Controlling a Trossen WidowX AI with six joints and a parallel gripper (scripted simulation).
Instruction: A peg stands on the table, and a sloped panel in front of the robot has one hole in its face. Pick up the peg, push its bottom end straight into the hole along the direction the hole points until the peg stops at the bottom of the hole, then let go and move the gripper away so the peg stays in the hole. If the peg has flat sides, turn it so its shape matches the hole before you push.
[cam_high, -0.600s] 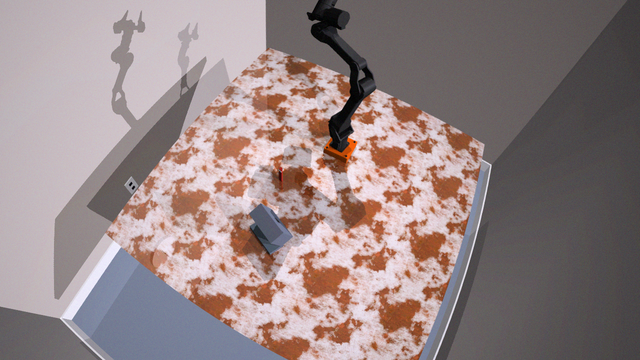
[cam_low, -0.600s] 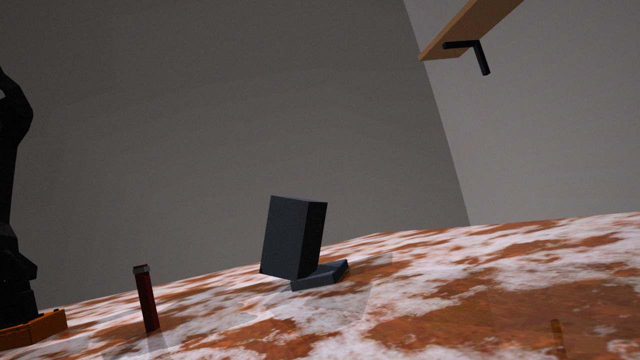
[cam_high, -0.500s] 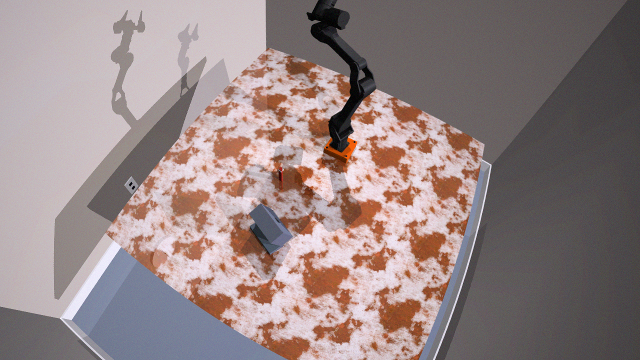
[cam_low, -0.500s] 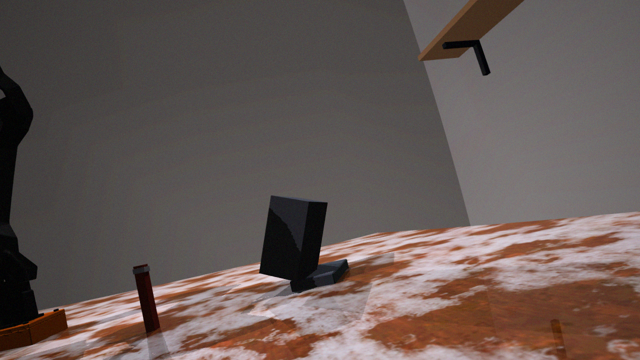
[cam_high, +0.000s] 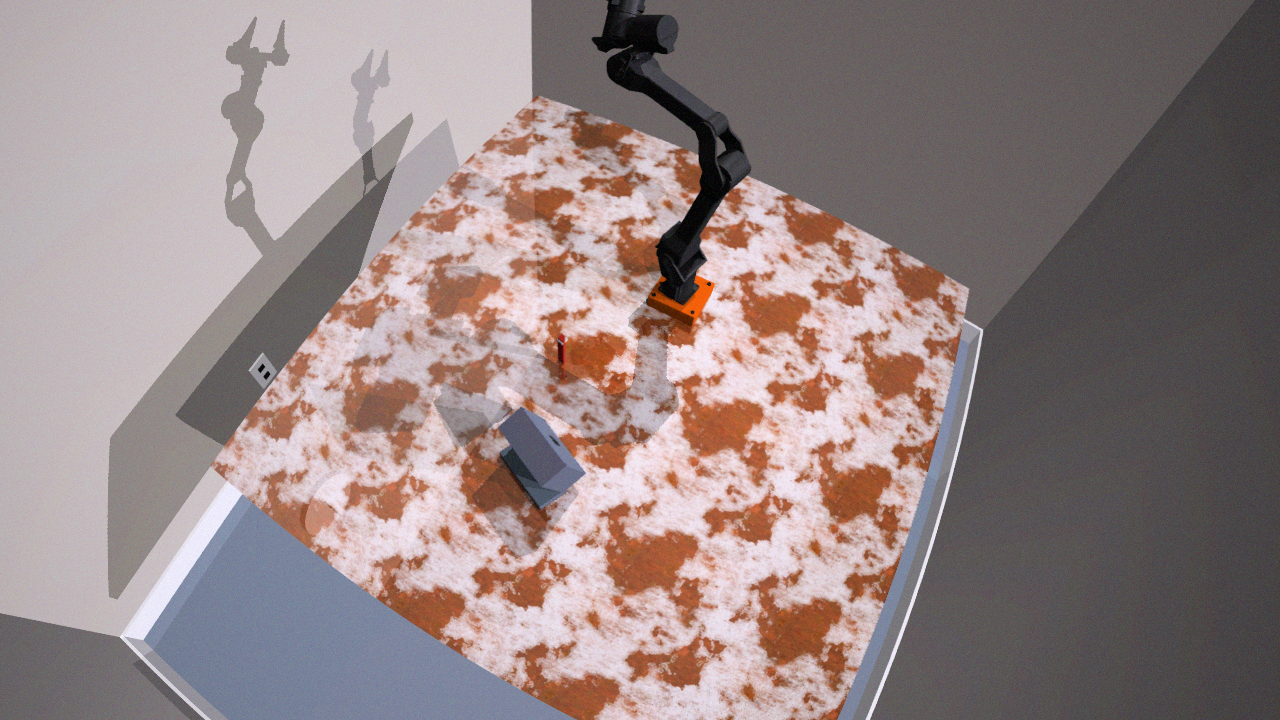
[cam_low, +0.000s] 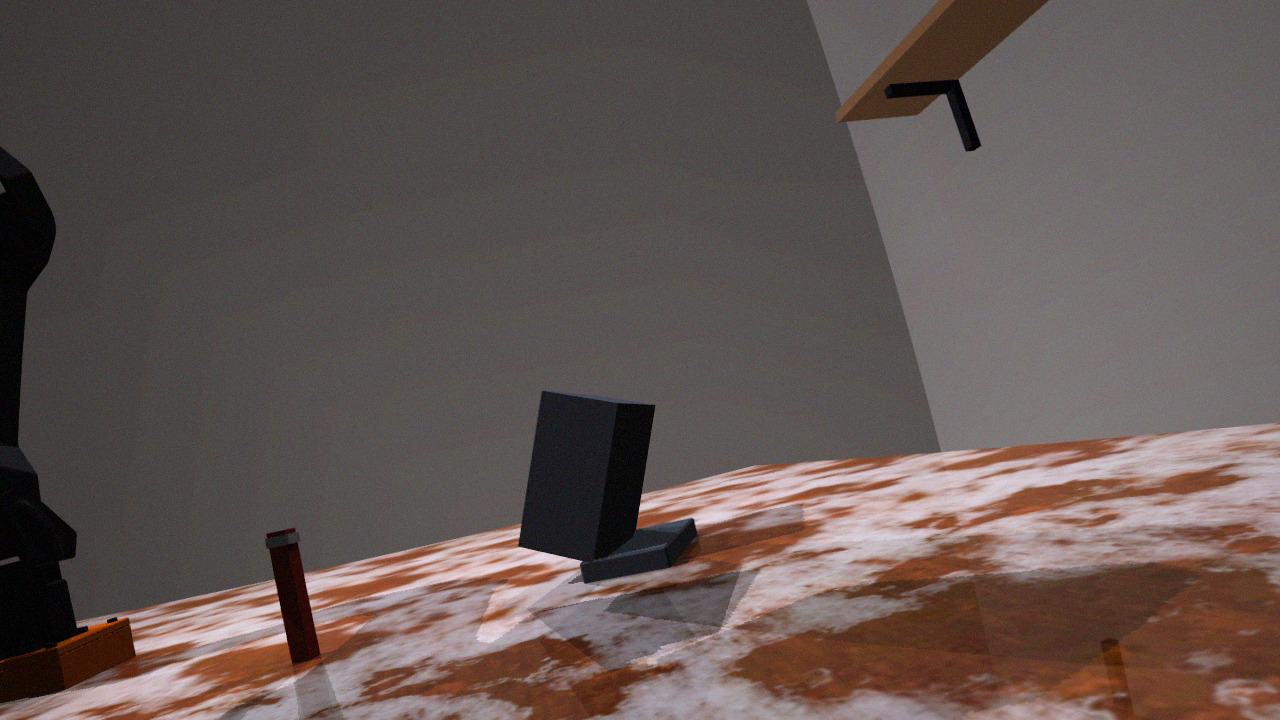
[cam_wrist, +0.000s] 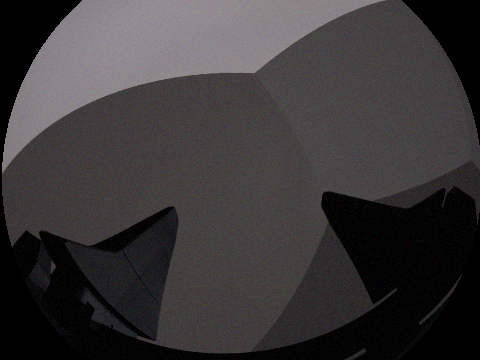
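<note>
Now: the peg 41 cm ahead of my gripper tip, 19 cm to the left of it and 64 cm below it. Round my gripper tip: grey sloped panel: 61 cm ahead, 30 cm to the left, 62 cm below.
</note>
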